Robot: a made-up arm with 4 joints.
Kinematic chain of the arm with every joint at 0, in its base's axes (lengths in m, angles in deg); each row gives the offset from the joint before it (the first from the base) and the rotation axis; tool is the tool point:
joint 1: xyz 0 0 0.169 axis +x
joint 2: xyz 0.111 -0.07 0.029 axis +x
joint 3: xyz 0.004 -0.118 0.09 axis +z
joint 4: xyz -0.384 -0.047 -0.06 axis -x
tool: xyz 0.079 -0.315 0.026
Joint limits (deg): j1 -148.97..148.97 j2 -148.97..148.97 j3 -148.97..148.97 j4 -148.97..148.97
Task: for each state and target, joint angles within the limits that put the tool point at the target. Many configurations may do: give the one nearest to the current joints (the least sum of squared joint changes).
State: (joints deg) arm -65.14 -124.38 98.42 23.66
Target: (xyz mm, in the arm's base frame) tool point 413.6 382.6 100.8
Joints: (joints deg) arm -32.35 -120.31 114.03 58.19
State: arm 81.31 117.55 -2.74 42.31
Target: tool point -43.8 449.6 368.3
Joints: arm 92.36 148.97 28.41 49.88
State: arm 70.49 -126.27 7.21 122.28
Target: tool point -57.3 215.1 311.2
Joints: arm 87.81 -103.83 -32.55 125.61
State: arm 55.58 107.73 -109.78 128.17
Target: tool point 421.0 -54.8 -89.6
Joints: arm 65.98 148.60 -104.70 148.97
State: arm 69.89 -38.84 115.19 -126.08
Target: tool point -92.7 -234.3 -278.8
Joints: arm 53.03 -16.06 76.26 -130.83
